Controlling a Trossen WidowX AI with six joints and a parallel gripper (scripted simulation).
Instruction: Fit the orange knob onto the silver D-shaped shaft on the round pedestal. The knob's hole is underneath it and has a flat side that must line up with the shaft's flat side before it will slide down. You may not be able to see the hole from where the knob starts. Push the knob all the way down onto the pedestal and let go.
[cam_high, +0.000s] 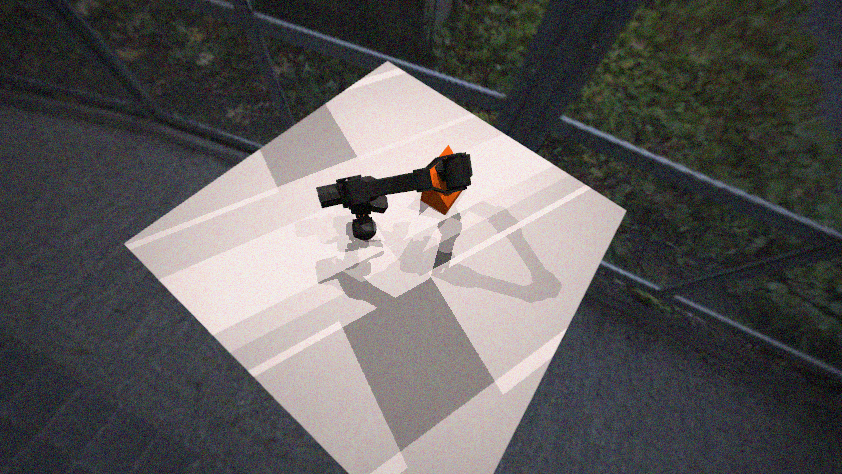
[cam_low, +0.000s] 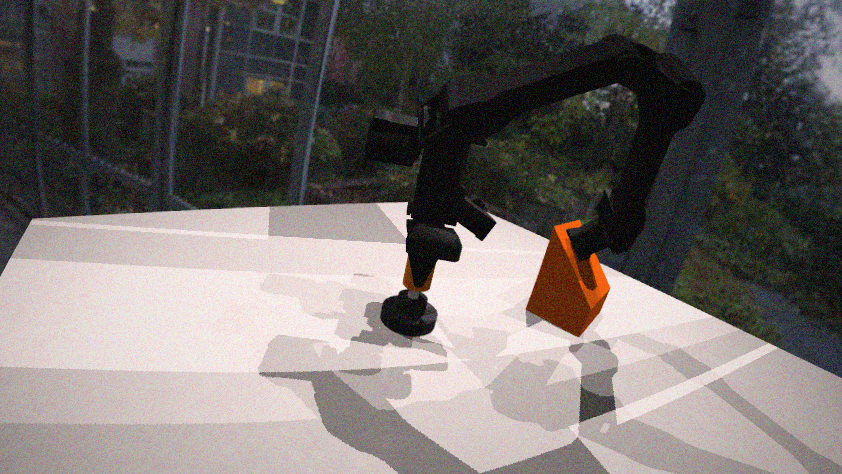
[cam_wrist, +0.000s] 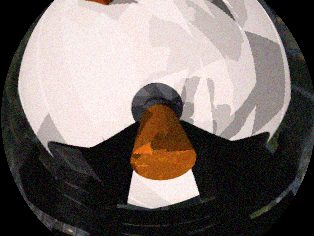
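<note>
Now: gripper tip 3 cm below the orange knob. From my gripper tip the other things lie so: pedestal (4 cm below).
</note>
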